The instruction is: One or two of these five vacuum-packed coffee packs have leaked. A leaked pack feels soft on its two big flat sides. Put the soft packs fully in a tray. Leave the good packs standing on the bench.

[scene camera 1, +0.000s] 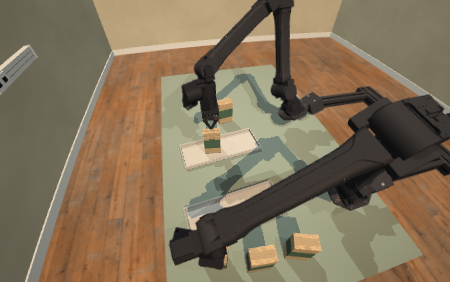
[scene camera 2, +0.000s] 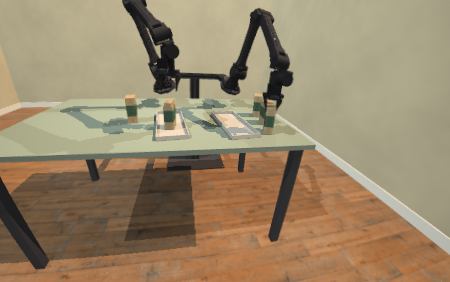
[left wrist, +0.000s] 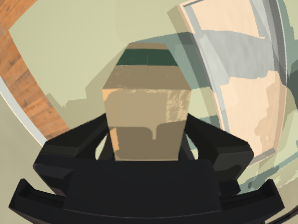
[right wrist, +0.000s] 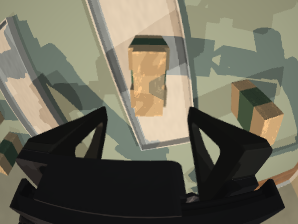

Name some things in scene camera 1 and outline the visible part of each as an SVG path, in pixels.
A white tray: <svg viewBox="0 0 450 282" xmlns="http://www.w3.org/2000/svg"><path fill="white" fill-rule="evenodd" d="M271 180L185 207L184 212L185 216L187 215L188 229L190 227L190 229L196 230L195 222L201 216L216 212L223 207L233 206L246 201L273 186Z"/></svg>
A white tray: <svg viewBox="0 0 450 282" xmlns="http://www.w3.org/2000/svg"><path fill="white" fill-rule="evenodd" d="M261 146L250 128L220 135L221 153L205 154L203 139L182 144L180 149L185 168L188 170L260 150Z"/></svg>
